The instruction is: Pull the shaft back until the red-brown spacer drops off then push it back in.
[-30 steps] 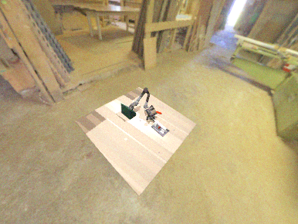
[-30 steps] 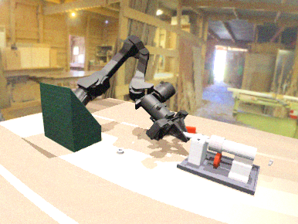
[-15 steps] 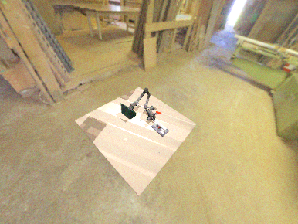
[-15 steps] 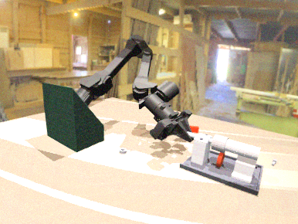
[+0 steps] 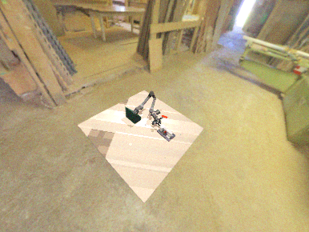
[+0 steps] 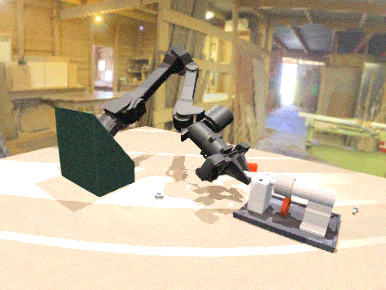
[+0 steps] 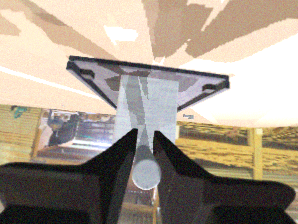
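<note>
Right now the red-brown spacer is 10 cm ahead of my gripper tip, 1 cm to the right of it and 3 cm below it. Also, from my gripper tip: thin shaft (4 cm ahead, 2 cm above).
</note>
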